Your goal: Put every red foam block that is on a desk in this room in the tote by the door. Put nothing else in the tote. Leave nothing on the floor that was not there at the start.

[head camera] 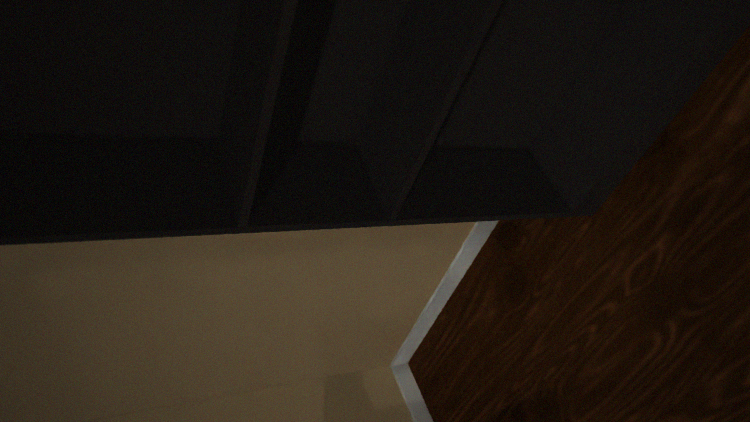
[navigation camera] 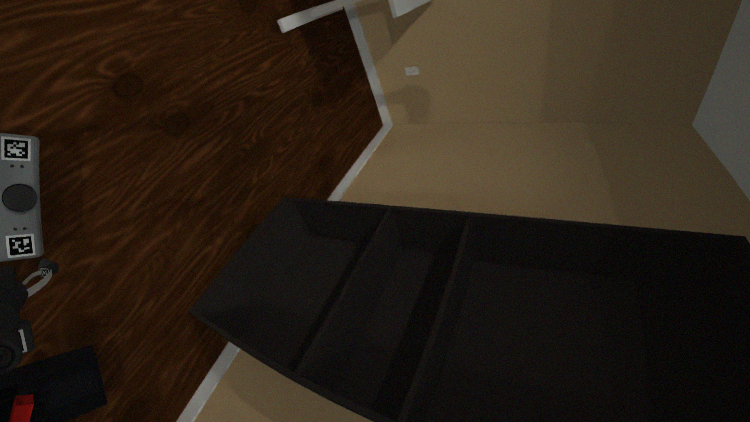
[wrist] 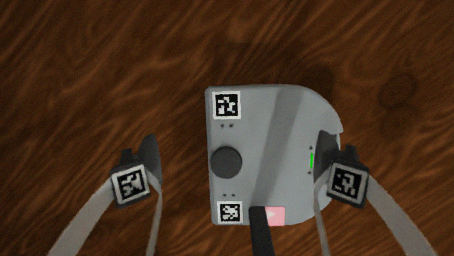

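Pixels of known places: gripper, fingertip midpoint: (wrist: 236, 150); robot's base, link origin: (navigation camera: 19, 195) (wrist: 229, 142).
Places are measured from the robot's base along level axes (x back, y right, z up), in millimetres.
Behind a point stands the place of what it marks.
In the navigation view a dark tote (navigation camera: 78, 375) @(x -89, y 657, z 3 mm) stands on the wood floor at the lower left, partly cut off by the frame. A red foam block (navigation camera: 22, 408) @(x 73, y 666, z 64 mm) lies in it, partly in view. My gripper (wrist: 236, 150) @(x 22, y 127, z 465 mm) is open, its fingers wide apart with no object between them, above my own grey base in the wrist view. At the left edge of the navigation view part of the gripper shows, with one fingertip visible near the base. Neither tote nor block shows in the head and wrist views. No desk can be made out.
My grey base (navigation camera: 20, 173) @(x -7, y -66, z 160 mm) (wrist: 270, 125) @(x 97, y 83, z 160 mm) is on the wood floor (head camera: 592, 314) @(x -1183, y -278, z 1 mm) (navigation camera: 183, 157) @(x -549, y -157, z 1 mm) (wrist: 75, 75) @(x -442, y 211, z 0 mm). A large dark shelf unit (head camera: 587, 104) @(x -1059, y 329, z 100 mm) (navigation camera: 246, 293) @(x -813, y 489, z 101 mm) stands against the beige wall (head camera: 209, 314) @(x -1896, y -236, z 1004 mm) (navigation camera: 498, 167) @(x -1890, y -230, z 1086 mm). A white bar (navigation camera: 312, 15) @(x -1253, y -1162, z 28 mm) juts out at the navigation view's top.
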